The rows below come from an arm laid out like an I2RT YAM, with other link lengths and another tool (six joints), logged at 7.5 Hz.
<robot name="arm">
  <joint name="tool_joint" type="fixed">
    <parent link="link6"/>
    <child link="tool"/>
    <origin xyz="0.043 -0.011 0.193" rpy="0 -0.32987 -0.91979"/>
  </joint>
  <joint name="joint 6" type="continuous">
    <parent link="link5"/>
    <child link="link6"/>
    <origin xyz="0.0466 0 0.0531" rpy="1.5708 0 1.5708"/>
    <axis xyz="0 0 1"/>
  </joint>
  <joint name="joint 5" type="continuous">
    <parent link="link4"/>
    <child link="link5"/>
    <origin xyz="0.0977 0.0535 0.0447" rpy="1.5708 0 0"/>
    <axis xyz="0 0 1"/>
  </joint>
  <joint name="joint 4" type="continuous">
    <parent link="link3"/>
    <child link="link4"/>
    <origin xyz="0.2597 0.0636 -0.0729" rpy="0 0 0"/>
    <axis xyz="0 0 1"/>
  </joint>
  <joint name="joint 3" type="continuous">
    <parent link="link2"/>
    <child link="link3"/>
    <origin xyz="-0.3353 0 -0.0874" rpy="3.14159 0 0"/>
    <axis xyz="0 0 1"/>
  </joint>
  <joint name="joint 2" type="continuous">
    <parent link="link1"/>
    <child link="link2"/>
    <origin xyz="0.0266 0.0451 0.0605" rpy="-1.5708 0 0"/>
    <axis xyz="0 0 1"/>
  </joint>
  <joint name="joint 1" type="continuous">
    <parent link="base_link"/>
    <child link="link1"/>
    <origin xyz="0 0 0.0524" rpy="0 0 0"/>
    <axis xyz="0 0 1"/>
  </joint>
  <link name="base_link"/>
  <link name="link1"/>
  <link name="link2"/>
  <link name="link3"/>
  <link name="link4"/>
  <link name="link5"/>
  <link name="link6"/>
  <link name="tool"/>
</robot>
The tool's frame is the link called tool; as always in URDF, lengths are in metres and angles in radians. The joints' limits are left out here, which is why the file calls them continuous.
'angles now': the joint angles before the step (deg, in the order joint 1, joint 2, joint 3, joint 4, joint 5, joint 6). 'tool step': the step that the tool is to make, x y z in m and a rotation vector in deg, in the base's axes. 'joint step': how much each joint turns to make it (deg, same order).
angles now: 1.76 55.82 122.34 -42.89 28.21 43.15
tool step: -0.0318 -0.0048 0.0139 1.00 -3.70 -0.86
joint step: 0.13 -1.05 2.84 -0.36 1.27 0.42
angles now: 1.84 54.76 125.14 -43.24 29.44 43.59
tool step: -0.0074 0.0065 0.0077 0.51 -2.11 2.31
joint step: 0.00 -0.17 1.69 -0.54 -1.84 1.67
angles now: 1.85 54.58 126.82 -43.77 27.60 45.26
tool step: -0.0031 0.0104 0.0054 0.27 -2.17 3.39
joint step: 0.14 -0.95 -0.40 0.76 -2.74 1.96
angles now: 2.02 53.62 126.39 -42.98 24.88 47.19
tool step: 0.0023 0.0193 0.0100 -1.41 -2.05 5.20
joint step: 0.25 -0.62 -0.34 1.21 -5.02 1.33
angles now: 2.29 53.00 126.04 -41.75 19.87 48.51
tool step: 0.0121 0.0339 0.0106 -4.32 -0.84 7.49
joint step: 0.06 -0.01 -0.48 1.07 -8.61 0.20
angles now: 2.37 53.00 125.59 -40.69 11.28 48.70
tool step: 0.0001 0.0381 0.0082 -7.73 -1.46 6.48
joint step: 0.03 -1.76 -3.06 2.79 -9.64 -3.09
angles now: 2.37 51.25 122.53 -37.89 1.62 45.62
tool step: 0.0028 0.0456 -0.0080 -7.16 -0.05 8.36
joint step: -0.03 -2.19 -4.46 1.93 -10.94 -1.39
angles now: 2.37 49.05 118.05 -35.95 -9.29 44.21
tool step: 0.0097 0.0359 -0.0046 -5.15 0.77 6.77
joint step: -0.03 0.87 -0.55 0.27 -8.49 -0.68
